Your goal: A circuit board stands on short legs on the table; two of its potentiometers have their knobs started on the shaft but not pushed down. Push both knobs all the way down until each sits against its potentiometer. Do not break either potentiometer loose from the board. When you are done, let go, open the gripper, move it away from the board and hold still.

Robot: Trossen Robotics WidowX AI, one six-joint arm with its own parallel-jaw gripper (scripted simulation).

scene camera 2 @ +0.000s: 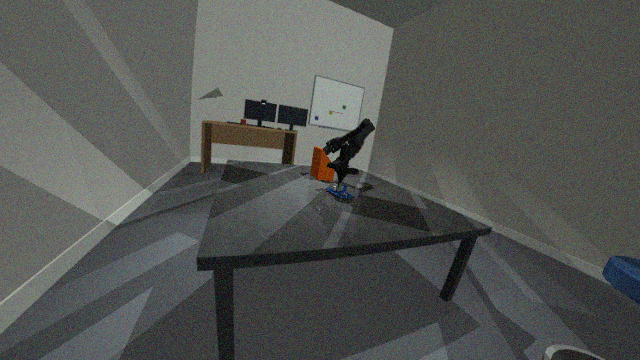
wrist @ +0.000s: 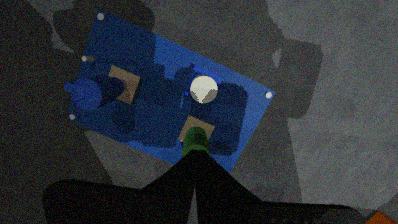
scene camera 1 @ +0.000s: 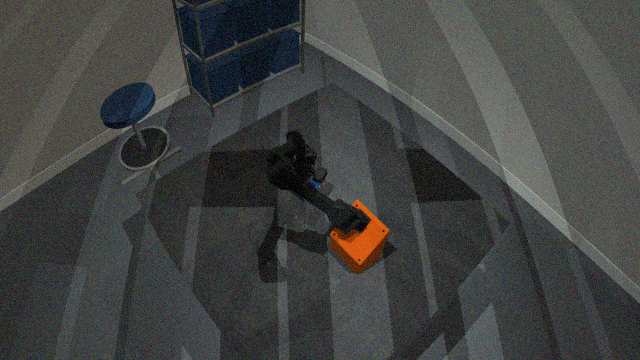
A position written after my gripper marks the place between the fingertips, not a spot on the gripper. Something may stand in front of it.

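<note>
My gripper (wrist: 197, 156) in sight. Blue knob (wrist: 88, 94) too.
</note>
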